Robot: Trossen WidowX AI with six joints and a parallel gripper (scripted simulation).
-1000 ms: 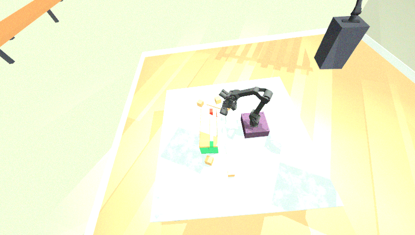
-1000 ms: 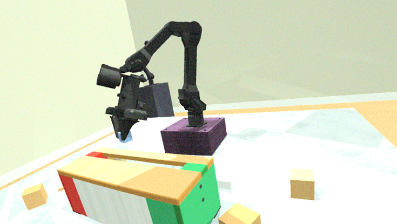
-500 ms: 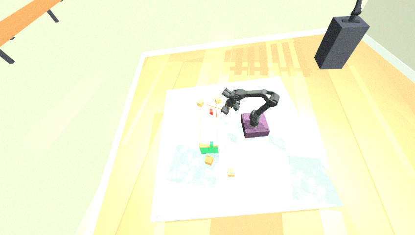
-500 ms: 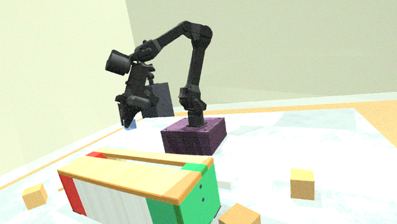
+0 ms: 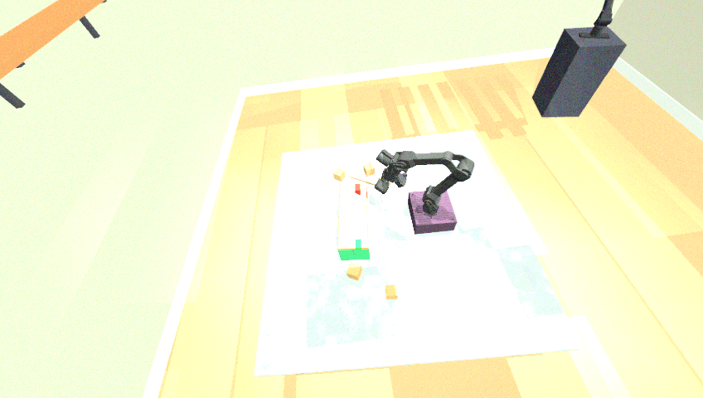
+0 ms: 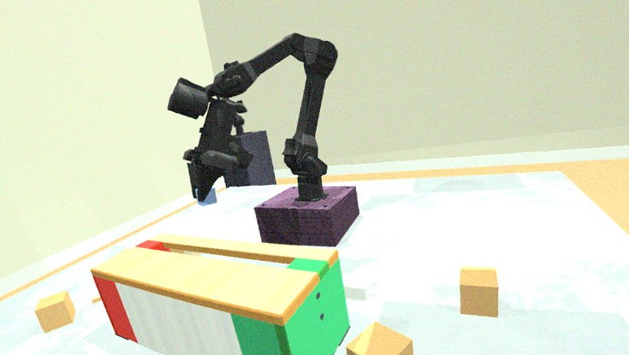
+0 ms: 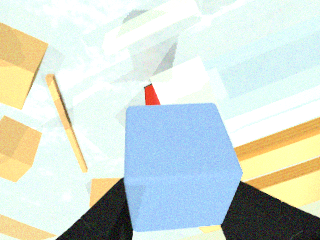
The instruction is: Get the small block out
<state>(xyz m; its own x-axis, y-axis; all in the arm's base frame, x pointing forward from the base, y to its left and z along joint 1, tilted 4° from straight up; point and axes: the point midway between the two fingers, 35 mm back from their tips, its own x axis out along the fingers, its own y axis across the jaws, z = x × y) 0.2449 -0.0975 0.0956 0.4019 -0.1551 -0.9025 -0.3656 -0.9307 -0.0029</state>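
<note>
My gripper tip is now 20 mm past the blue block and 10 mm to the right of it. From my gripper tip the other things lie so: long box 160 mm to the left, 110 mm below, 90 mm ahead; then thin stick 170 mm below, 160 mm to the right, 100 mm ahead.
</note>
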